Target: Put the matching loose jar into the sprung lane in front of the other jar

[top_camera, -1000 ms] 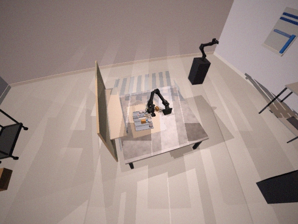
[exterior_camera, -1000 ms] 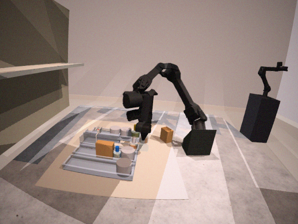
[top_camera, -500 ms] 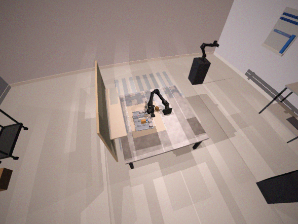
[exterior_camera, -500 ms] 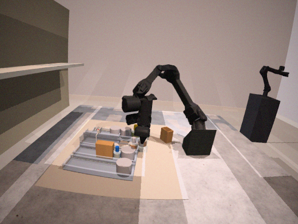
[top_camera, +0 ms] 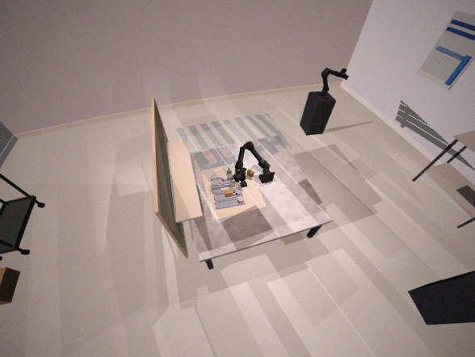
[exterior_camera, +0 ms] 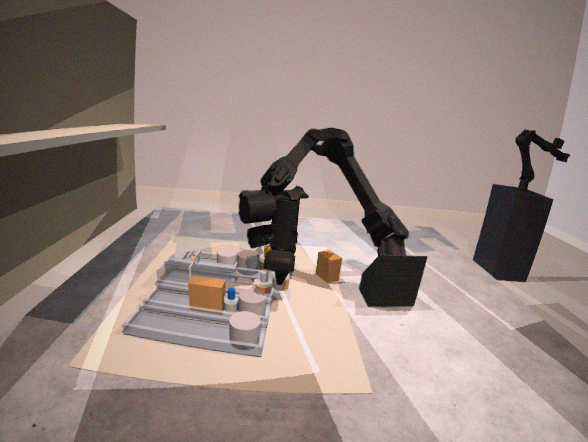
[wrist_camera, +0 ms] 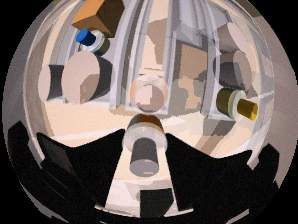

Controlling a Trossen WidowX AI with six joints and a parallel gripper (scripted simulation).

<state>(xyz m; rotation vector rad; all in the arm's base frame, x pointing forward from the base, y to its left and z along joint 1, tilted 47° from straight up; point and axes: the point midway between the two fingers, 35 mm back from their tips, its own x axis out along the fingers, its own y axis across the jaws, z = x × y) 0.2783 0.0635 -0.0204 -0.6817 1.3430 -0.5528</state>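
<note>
Right now the orange box is 150 mm ahead of my gripper tip, 80 mm to the left of it and 20 mm below it.
</note>
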